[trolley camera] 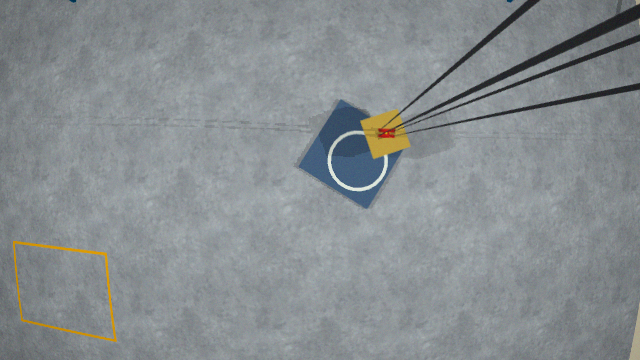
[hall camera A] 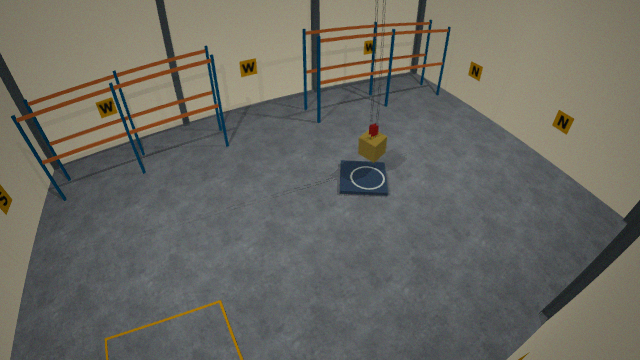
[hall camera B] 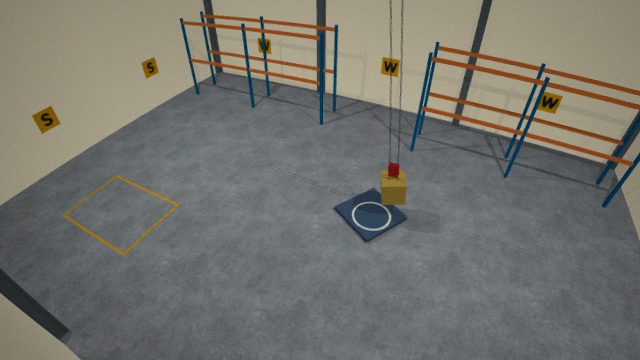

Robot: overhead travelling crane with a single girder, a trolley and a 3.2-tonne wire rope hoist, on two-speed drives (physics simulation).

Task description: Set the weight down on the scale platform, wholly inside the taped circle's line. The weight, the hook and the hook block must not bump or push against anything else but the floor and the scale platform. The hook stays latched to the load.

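Observation:
The yellow weight hangs upright in the air from the red hook block, which is on its top; the hook itself is too small to make out. The blue scale platform lies on the floor below. In the trolley view the weight covers the upper right part of the white taped circle and overlaps the platform's upper right edge. Part of a shadow falls across the platform.
A blue and orange rack and a second rack stand along the W wall, behind the platform in both hall views. A yellow floor rectangle is marked away from the platform.

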